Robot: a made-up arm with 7 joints.
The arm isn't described. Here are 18 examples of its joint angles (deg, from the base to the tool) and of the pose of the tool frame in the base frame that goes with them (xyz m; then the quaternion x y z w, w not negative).
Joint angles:
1: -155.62 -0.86 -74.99 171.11 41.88 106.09 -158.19
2: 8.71 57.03 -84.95 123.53 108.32 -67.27 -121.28
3: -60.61 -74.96 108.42 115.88 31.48 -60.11 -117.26
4: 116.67 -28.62 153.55 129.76 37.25 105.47 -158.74
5: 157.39 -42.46 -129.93 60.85 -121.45 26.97 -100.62
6: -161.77 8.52 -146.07 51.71 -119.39 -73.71 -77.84
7: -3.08 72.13 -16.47 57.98 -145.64 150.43 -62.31
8: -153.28 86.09 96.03 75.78 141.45 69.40 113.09
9: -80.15 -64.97 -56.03 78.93 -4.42 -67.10 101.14
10: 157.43 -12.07 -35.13 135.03 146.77 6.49 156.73
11: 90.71 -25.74 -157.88 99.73 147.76 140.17 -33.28
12: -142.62 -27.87 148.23 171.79 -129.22 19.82 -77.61
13: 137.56 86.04 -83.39 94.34 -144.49 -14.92 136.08
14: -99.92 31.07 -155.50 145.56 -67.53 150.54 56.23
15: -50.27 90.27 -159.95 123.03 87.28 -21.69 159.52
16: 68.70 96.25 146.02 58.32 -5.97 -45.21 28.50
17: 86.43 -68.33 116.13 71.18 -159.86 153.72 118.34
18: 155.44 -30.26 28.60 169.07 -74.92 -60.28 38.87
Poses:
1: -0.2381 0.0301 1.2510 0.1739 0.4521 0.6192 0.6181
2: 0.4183 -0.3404 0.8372 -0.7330 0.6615 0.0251 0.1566
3: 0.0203 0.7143 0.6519 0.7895 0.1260 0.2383 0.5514
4: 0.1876 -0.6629 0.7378 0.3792 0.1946 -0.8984 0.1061
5: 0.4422 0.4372 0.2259 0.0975 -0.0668 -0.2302 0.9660
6: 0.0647 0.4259 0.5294 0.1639 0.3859 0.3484 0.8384
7: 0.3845 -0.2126 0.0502 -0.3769 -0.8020 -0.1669 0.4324
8: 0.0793 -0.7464 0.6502 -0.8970 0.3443 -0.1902 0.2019
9: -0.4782 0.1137 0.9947 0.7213 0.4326 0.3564 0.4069
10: -0.1350 0.3820 1.2509 0.3229 0.9444 0.0346 0.0515
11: 0.2971 -0.5196 0.8057 -0.1882 -0.9617 0.1647 0.1121
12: 0.3581 0.3129 1.2192 0.3626 -0.8395 -0.1132 0.3886
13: 0.2125 0.6673 0.3246 0.6483 0.2650 -0.5172 0.4920
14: -0.0110 -0.1116 1.1108 -0.3653 -0.2666 0.5617 0.6929
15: 0.3884 -0.5233 0.9744 -0.6391 -0.6564 -0.2391 0.3216
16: -0.2549 0.3755 1.0079 0.8355 -0.1396 0.3693 0.3821
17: -0.5084 -0.3119 0.4397 0.3444 -0.7417 -0.4153 0.3984
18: 0.3003 -0.3195 1.0724 0.3090 -0.6147 -0.6806 0.2518
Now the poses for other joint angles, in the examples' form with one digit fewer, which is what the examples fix.
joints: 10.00 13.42 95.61 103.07 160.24 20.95 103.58
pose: -0.064 0.686 0.934 0.582 0.735 -0.015 0.347
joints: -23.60 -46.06 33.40 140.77 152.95 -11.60 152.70
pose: -0.076 0.274 1.265 0.942 0.176 0.123 0.259
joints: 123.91 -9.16 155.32 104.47 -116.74 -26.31 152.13
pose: 0.254 -0.594 0.777 -0.726 -0.119 -0.035 0.676
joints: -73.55 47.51 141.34 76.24 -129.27 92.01 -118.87
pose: 0.457 0.239 1.035 0.256 -0.532 -0.538 0.601
